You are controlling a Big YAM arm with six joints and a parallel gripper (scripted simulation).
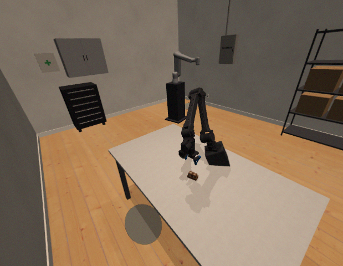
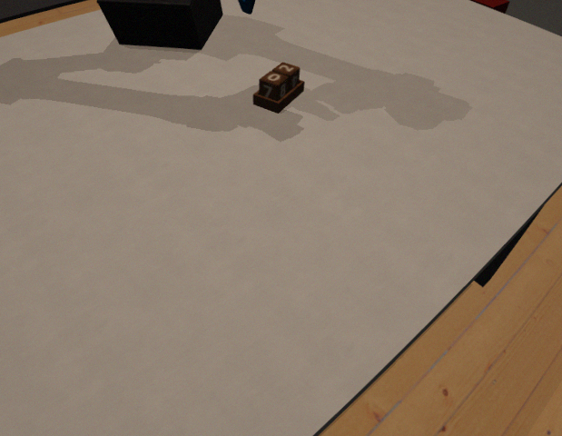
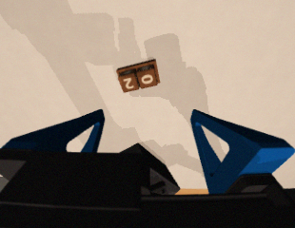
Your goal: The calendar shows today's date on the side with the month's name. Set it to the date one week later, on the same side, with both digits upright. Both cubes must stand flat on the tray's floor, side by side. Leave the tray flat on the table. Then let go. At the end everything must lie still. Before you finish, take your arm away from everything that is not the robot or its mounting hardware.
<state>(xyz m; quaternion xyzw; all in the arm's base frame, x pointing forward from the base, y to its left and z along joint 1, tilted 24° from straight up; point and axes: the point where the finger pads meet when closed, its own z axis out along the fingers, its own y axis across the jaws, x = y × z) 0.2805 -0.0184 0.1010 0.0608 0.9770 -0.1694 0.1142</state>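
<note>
My hand is 15 cm above the small brown tray and 2 cm to the right of it.
</note>
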